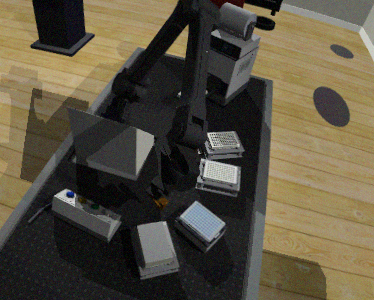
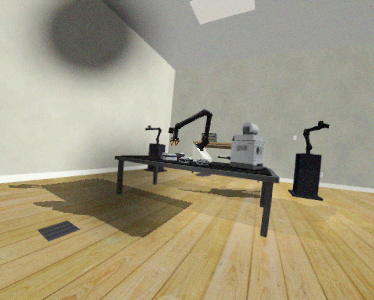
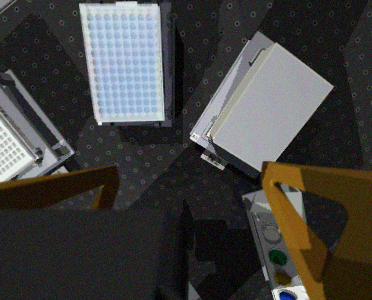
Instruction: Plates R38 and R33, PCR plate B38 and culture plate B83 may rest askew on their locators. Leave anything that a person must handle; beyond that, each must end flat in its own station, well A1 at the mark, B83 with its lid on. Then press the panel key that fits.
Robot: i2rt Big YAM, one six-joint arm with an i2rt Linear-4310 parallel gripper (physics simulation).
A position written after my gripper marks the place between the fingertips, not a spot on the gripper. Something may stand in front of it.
My gripper [image 3: 188,172] is open, with nothing in its grasp. Also in view: a plain white plate [image 1: 155,248]. Also in view: a button box [image 3: 258,210].
The plain white plate is seen too in image 3 [image 3: 279,93].
